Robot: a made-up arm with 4 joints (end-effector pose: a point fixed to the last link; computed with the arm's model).
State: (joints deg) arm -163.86 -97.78 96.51 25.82
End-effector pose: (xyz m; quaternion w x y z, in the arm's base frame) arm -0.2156 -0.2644 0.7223 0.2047 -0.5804 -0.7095 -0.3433
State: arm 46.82 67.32 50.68 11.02
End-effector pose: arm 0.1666 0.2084 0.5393 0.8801 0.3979 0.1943 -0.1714
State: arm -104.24 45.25 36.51 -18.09
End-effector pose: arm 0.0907 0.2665 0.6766 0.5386 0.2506 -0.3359 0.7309
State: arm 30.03 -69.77 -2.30 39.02
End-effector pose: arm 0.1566 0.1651 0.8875 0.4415 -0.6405 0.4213 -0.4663
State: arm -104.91 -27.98 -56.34 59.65
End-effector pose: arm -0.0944 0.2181 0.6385 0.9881 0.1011 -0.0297 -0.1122
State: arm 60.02 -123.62 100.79 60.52
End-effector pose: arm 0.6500 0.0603 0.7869 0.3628 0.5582 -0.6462 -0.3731
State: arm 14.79 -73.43 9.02 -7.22
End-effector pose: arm 0.1560 0.0927 0.9159 0.7134 -0.6633 0.0539 -0.2195
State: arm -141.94 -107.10 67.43 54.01
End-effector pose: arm -0.2371 -0.1959 0.6852 0.4080 -0.4672 -0.5354 -0.5733
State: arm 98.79 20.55 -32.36 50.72
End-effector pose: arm 0.3246 0.1490 0.6514 0.0729 -0.2061 -0.7194 0.6593
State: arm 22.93 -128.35 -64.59 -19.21
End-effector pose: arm 0.2410 0.0506 0.8256 0.2814 -0.7416 -0.5468 -0.2681
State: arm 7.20 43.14 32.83 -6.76
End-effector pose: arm 0.1610 0.1958 0.6258 0.9544 0.2838 0.0831 -0.0410
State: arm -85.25 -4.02 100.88 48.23
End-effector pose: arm 0.1935 0.1718 1.0408 0.3827 -0.6934 -0.4453 0.4176
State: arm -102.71 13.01 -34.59 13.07
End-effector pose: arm -0.0635 0.1792 0.6271 0.9573 0.1431 -0.1881 0.1665
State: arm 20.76 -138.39 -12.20 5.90
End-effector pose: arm 0.1825 0.1937 0.9483 0.2327 -0.9339 -0.1407 -0.2322
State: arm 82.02 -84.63 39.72 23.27
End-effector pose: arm 0.3721 -0.0360 0.8863 0.2179 -0.5756 0.7881 0.0093
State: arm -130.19 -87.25 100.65 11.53
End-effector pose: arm -0.2646 -0.0763 0.9466 0.2279 -0.7848 -0.5750 -0.0391
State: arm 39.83 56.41 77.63 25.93
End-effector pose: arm 0.1905 0.0895 0.4932 0.9566 0.1928 0.1854 0.1152
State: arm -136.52 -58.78 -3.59 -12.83
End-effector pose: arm 0.0584 0.0200 0.7641 0.4196 0.1065 -0.8968 0.0915
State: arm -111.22 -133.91 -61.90 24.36
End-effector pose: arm 0.0477 0.0997 0.8273 0.2493 0.3306 -0.7635 -0.4956
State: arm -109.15 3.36 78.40 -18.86
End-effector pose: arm 0.1371 0.2267 0.9123 0.2814 -0.1560 -0.5570 0.7657
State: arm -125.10 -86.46 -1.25 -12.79
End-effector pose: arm 0.0017 -0.0319 0.7822 0.3584 -0.0395 -0.9247 -0.1218
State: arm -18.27 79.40 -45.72 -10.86
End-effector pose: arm 0.0684 0.3896 0.8943 0.7066 0.4560 0.4366 -0.3195
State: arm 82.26 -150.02 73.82 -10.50
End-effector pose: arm 0.5930 0.0027 0.6881 0.0014 0.5022 -0.7654 -0.4024
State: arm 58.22 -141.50 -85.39 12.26
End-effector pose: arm 0.2308 -0.0566 0.7239 0.2570 -0.8032 -0.3895 -0.3703
